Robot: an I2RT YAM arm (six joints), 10 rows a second.
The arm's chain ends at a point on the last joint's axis. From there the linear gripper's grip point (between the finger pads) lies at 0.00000 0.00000 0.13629 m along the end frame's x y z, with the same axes.
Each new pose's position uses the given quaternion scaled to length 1; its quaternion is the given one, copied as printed.
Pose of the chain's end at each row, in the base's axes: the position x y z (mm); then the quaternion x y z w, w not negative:
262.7, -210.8, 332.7, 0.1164, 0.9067, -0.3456, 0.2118
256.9, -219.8, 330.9, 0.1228, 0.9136, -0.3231, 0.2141
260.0, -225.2, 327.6, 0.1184, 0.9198, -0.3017, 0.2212
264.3, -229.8, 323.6, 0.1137, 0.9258, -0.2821, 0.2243
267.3, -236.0, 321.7, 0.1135, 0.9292, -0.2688, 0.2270
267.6, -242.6, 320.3, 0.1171, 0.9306, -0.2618, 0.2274
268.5, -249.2, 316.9, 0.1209, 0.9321, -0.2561, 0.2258
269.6, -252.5, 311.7, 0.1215, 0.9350, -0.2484, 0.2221
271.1, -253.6, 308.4, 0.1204, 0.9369, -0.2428, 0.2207
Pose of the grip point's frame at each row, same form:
304.1, -302.9, 241.2, 0.1164, 0.9067, -0.3456, 0.2118
299.4, -307.4, 235.6, 0.1228, 0.9136, -0.3231, 0.2141
305.7, -308.0, 229.5, 0.1184, 0.9198, -0.3017, 0.2212
312.2, -307.9, 222.7, 0.1137, 0.9258, -0.2821, 0.2243
316.5, -311.1, 219.1, 0.1135, 0.9292, -0.2688, 0.2270
316.9, -316.3, 216.8, 0.1171, 0.9306, -0.2618, 0.2274
317.4, -321.7, 212.4, 0.1209, 0.9321, -0.2561, 0.2258
318.0, -323.2, 205.7, 0.1215, 0.9350, -0.2484, 0.2221
319.5, -322.9, 201.5, 0.1204, 0.9369, -0.2428, 0.2207

